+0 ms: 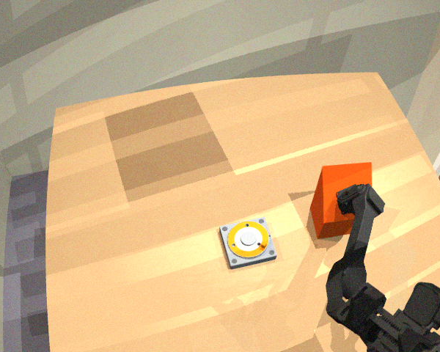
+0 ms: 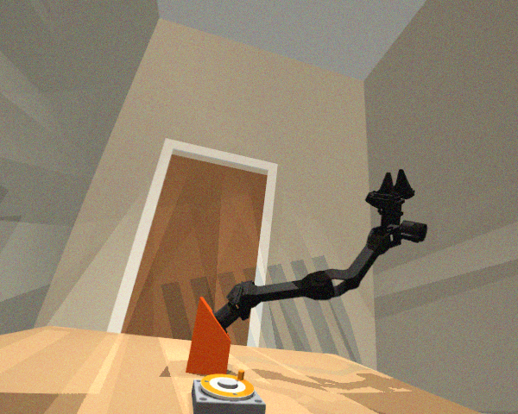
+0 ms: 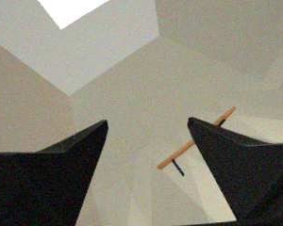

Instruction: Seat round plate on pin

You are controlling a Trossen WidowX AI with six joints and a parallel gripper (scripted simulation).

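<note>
My gripper tip is 50 mm past the grey square base, 440 mm to the left of it and 610 mm above it.
</note>
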